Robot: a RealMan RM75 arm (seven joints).
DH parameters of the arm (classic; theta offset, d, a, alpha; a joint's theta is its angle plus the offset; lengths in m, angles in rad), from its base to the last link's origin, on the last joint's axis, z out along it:
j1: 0 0.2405 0 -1.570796
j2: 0 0 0 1.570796
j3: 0 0.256 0 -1.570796
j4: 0 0 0 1.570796
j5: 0 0.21 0 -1.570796
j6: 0 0 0 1.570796
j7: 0 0.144 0 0
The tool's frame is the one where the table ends.
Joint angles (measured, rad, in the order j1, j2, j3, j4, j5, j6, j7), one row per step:
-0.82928, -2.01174, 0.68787, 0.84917, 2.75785, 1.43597, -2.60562
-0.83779, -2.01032, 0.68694, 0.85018, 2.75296, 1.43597, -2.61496
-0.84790, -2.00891, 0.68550, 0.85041, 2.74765, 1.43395, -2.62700
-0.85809, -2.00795, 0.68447, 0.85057, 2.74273, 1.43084, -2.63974
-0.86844, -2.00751, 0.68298, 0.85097, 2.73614, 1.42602, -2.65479
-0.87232, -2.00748, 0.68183, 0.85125, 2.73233, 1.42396, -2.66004
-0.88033, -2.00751, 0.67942, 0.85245, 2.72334, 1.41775, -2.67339
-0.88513, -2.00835, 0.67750, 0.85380, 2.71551, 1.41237, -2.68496
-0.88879, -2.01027, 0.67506, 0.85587, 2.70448, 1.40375, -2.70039
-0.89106, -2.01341, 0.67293, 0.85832, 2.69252, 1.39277, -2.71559
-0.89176, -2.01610, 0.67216, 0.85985, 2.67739, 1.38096, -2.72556
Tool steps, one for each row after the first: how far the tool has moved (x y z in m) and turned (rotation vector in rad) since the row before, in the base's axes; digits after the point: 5 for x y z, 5 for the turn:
0.00406, 0.00261, 0.00080, 0.00639, -0.00679, -0.00149
0.00465, 0.00315, 0.00077, 0.00882, -0.00818, -0.00058
0.00471, 0.00317, 0.00059, 0.00921, -0.00794, -0.00032
0.00508, 0.00339, 0.00048, 0.01174, -0.01062, 0.00086
0.00209, 0.00133, 0.00017, 0.00506, -0.00558, -0.00024
0.00454, 0.00307, 0.00054, 0.01351, -0.01304, 0.00075
0.00318, 0.00206, 0.00016, 0.01108, -0.01182, 0.00257
0.00327, 0.00223, -0.00002, 0.01558, -0.01657, 0.00560
0.00297, 0.00209, -0.00039, 0.01691, -0.01756, 0.00589
0.00262, 0.00189, -0.00048, 0.01570, -0.01766, 0.00194

